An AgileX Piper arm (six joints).
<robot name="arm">
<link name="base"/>
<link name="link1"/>
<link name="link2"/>
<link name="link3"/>
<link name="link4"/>
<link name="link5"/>
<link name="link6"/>
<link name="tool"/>
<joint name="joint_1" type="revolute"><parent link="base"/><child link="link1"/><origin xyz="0 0 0.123"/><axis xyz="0 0 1"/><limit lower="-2.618" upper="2.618"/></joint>
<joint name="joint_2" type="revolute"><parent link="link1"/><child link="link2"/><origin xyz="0 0 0"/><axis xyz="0 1 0"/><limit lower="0" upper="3.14"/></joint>
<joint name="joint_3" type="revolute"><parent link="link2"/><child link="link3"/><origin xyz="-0.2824 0 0.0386"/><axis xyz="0 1 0"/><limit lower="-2.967" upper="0"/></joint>
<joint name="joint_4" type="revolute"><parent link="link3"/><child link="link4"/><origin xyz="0.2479 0 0.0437"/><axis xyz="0.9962 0 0.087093"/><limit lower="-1.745" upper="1.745"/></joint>
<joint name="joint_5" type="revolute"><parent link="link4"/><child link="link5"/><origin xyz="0 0 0"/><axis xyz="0 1 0"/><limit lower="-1.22" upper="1.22"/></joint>
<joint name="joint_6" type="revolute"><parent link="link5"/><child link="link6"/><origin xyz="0.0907 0 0.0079"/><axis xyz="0.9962 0 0.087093"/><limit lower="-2.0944" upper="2.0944"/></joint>
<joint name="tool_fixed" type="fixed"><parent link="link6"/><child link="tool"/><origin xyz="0 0 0" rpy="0 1.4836 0"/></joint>
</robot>
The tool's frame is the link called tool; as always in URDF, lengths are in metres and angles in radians.
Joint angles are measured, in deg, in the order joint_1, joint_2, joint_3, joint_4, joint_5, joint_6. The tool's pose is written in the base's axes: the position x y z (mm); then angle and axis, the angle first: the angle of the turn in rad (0 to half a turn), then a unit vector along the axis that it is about. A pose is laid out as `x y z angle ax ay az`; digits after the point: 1 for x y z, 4 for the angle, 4 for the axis.
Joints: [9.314, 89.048, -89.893, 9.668, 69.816, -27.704]
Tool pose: 314.4 66.1 372.7 2.6675 -0.3068 0.9506 0.0480
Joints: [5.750, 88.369, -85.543, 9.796, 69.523, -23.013]
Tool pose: 312.2 46.0 355.0 2.7265 -0.2345 0.9705 0.0552
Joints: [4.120, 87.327, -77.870, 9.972, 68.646, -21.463]
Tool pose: 301.8 36.5 323.4 2.8254 -0.2018 0.9774 0.0625
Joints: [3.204, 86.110, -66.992, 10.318, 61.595, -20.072]
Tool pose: 289.4 30.6 280.5 2.8712 -0.1690 0.9835 0.0653
